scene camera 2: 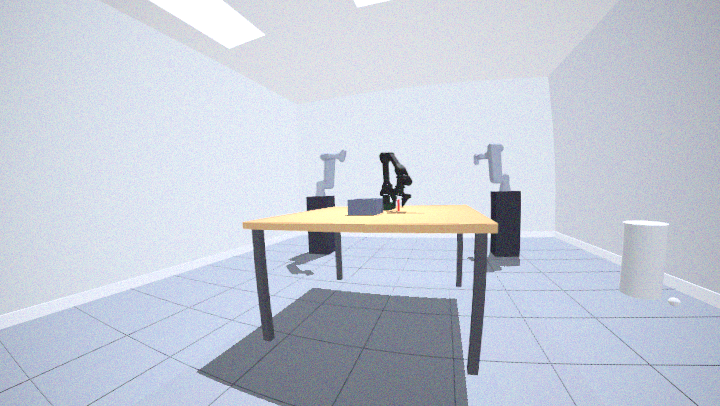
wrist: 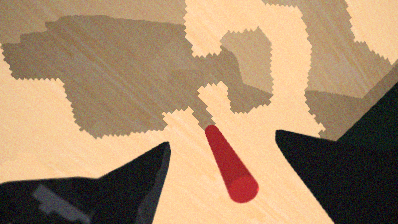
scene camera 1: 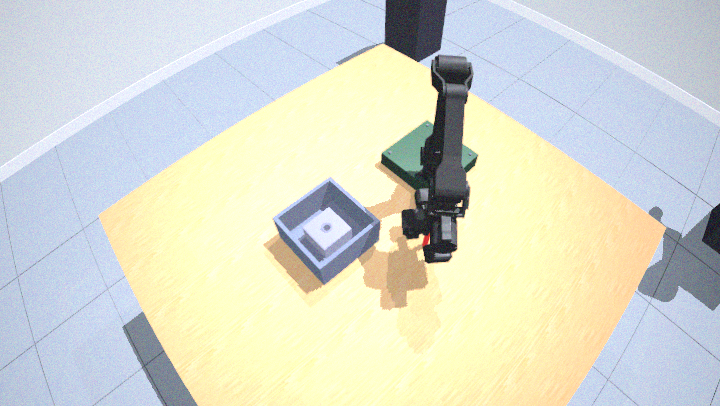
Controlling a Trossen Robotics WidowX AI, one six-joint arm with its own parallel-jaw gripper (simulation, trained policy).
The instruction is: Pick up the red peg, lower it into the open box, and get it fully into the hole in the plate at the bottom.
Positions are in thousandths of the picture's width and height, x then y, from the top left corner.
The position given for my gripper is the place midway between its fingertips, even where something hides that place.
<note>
I see my gripper (scene camera 1: 591,587), a blue-grey box (scene camera 1: 402,548), a red peg (wrist: 609,837) and a plate (scene camera 1: 455,573).
My gripper is seen too in the wrist view (wrist: 557,632). The wrist view does not show the blue-grey box: it is out of frame. Scene camera 2 misses the plate, which is hidden by the blue-grey box.
</note>
